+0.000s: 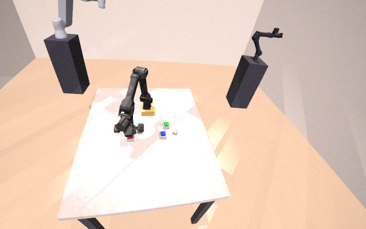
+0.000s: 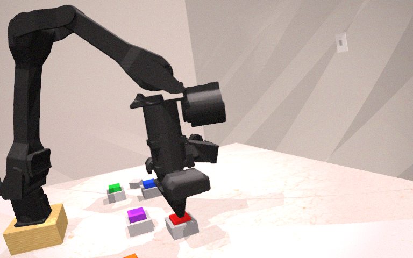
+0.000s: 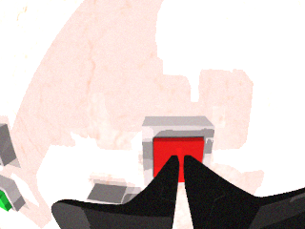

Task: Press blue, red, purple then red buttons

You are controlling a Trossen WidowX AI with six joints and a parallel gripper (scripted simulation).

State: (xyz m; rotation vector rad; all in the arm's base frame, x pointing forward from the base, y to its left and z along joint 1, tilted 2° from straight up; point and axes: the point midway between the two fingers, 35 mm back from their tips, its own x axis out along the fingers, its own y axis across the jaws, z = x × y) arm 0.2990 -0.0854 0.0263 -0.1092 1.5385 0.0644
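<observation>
My gripper tip is now 1 cm above the red button. The rest, counted from my gripper tip: orange block: 10 cm behind, 8 cm to the right, 2 cm below; then purple button: 8 cm behind, 5 cm to the left; then blue button: 4 cm behind, 22 cm to the left.
</observation>
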